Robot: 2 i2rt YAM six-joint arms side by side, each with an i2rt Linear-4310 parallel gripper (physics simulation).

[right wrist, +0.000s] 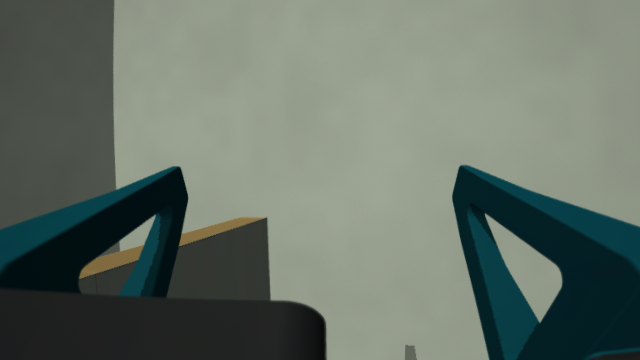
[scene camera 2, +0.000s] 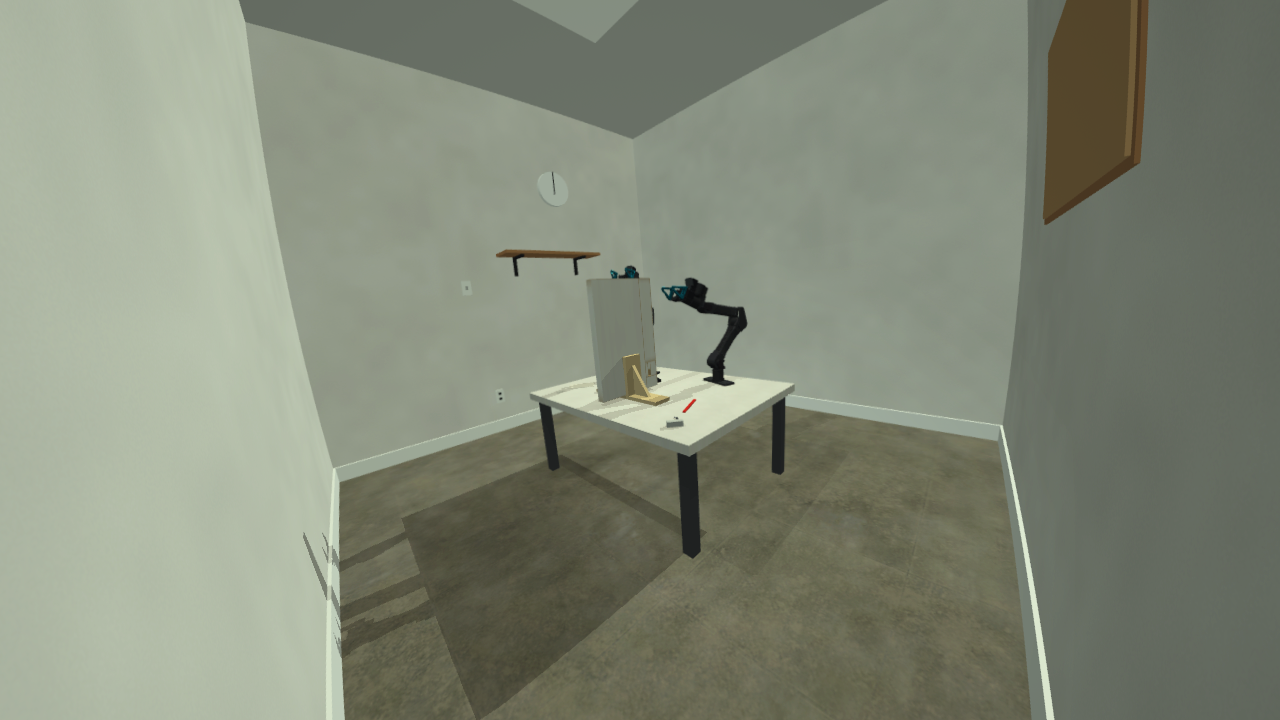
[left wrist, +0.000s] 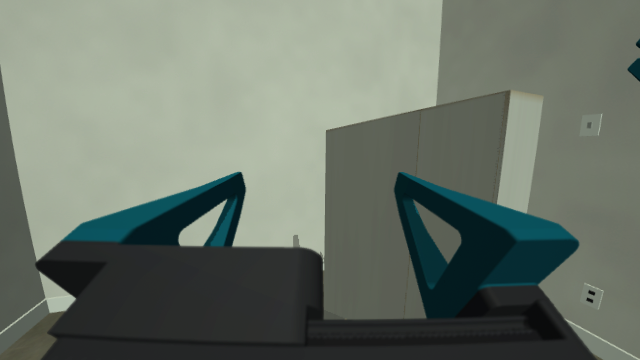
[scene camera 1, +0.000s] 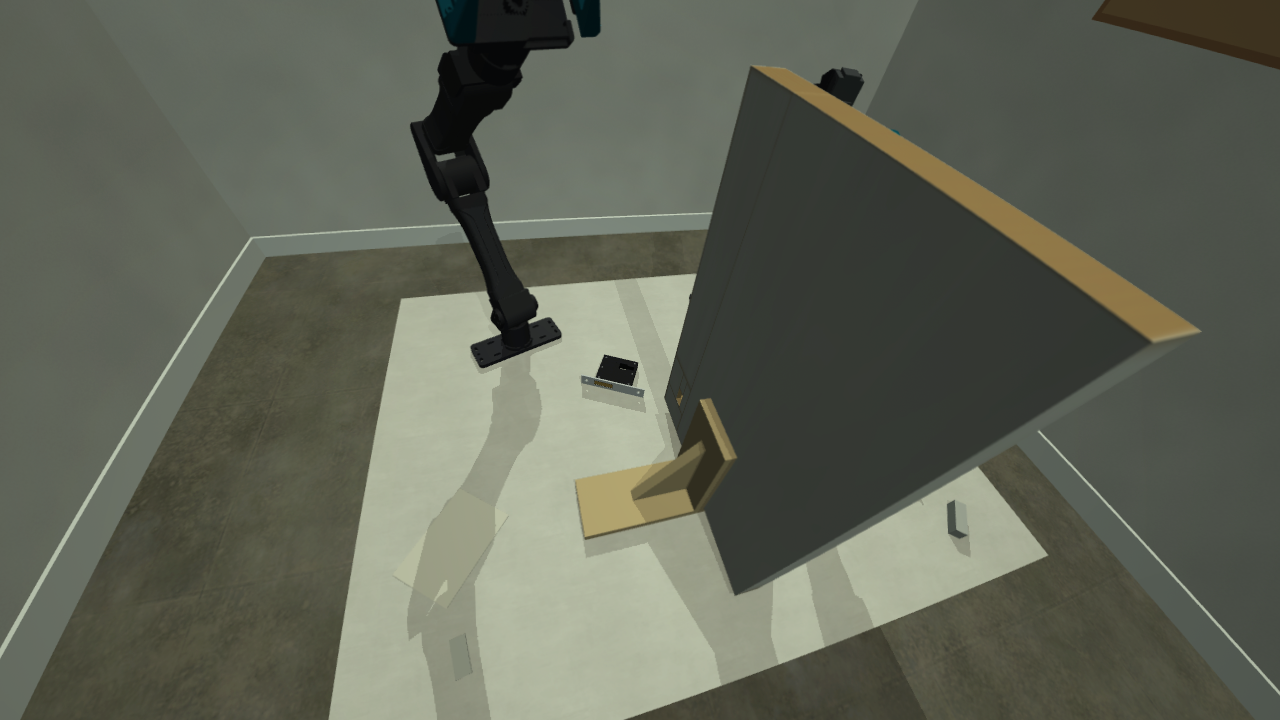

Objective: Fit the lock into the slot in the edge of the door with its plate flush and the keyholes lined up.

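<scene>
The lock, a black case [scene camera 1: 618,368] with a silver plate [scene camera 1: 611,385], lies on the white table [scene camera 1: 554,626] [scene camera 2: 742,394] in scene camera 1. It is beside the tall grey door [scene camera 1: 877,304] [scene camera 2: 617,331] [left wrist: 372,210] [right wrist: 225,265], near the right arm's base. The door stands upright, with a keyhole [scene camera 1: 680,399] low near one edge. The edge slot cannot be made out. My right gripper [scene camera 1: 519,19] [right wrist: 320,181] is open and empty, high above the table; it is cut off by the top of scene camera 1. My left gripper [scene camera 2: 665,292] [left wrist: 319,180] is open and empty, raised on the door's other side.
A wooden bracket [scene camera 1: 617,501] [scene camera 2: 646,398] stands against the door's foot. A grey block [scene camera 1: 955,519] and a small flat grey rectangle [scene camera 1: 460,656] lie on the table. A red stick [scene camera 2: 689,405] and a small grey piece [scene camera 2: 674,422] lie near a table corner in scene camera 2.
</scene>
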